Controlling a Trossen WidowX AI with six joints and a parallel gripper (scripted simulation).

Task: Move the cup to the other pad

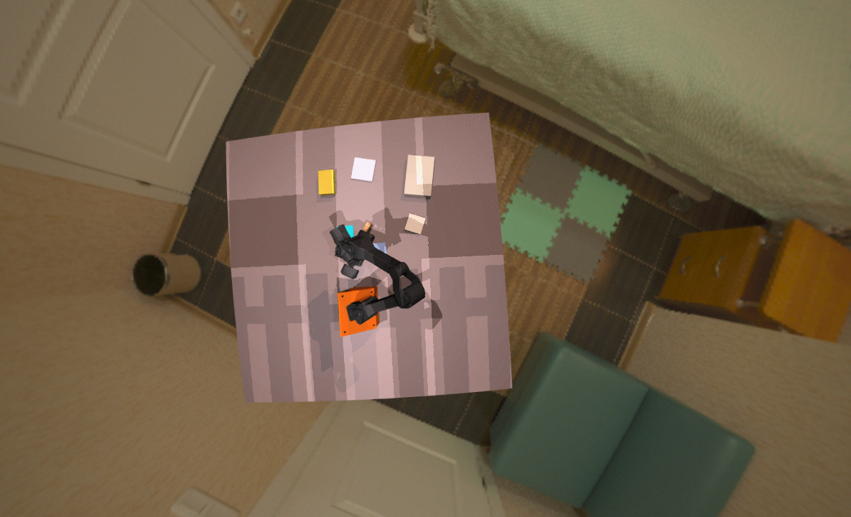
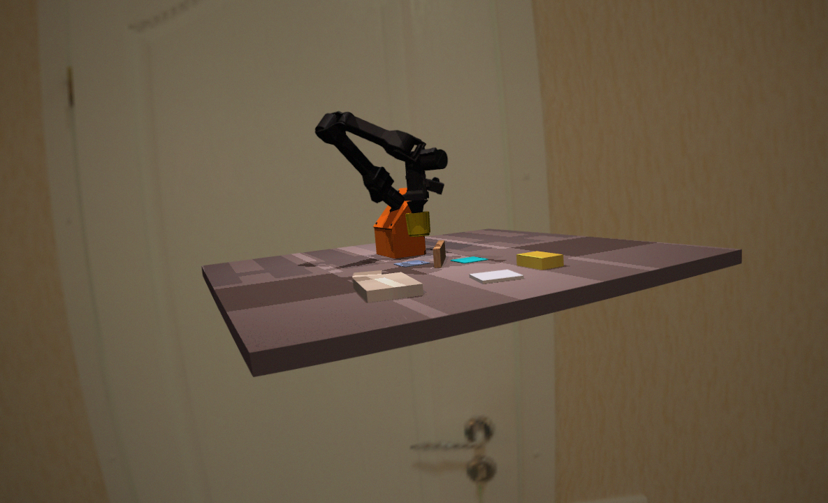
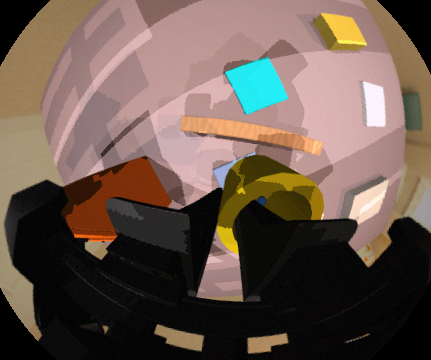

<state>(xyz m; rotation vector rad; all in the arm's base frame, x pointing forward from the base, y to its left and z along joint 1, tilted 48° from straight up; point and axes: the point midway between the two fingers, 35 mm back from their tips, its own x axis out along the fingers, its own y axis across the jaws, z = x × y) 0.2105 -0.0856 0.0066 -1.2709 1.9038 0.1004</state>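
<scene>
Right now the cyan pad is 11 cm ahead of my gripper tip, 9 cm to the left of it and 12 cm below it. From my gripper tip the other things lie so: wooden block: 6 cm ahead, 2 cm to the left, 10 cm below; then light blue pad: 1 cm ahead, 4 cm to the right, 12 cm below; then yellow cup: 2 cm ahead, 2 cm to the right.
</scene>
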